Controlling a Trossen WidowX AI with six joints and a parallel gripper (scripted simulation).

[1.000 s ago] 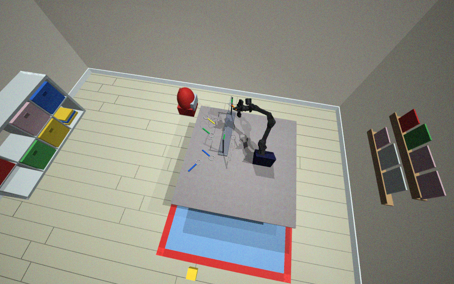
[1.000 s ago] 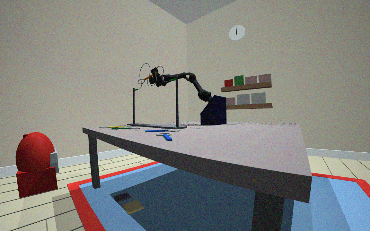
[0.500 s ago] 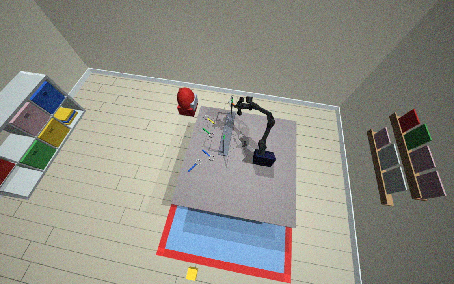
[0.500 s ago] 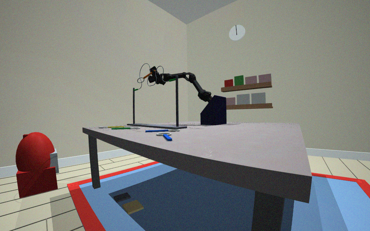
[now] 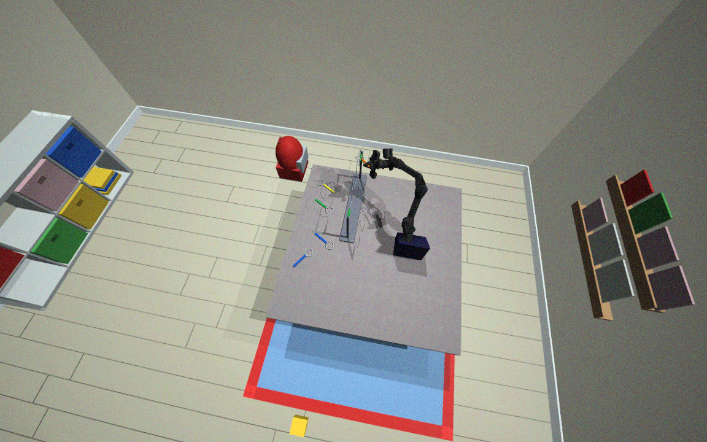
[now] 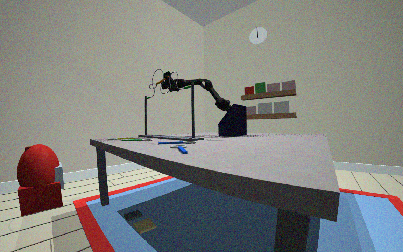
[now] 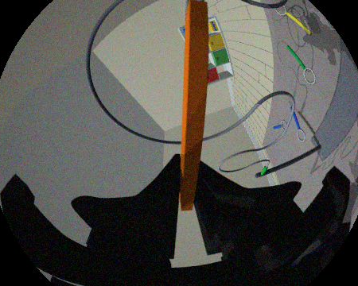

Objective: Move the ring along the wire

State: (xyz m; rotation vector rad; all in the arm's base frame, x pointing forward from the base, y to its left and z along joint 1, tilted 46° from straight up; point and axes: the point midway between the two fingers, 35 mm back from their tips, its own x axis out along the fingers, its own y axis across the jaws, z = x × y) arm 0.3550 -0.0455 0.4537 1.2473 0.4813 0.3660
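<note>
My gripper tip is now 2 cm short of the ring with orange handle, 8 cm to the left of it and 4 cm above it.
</note>
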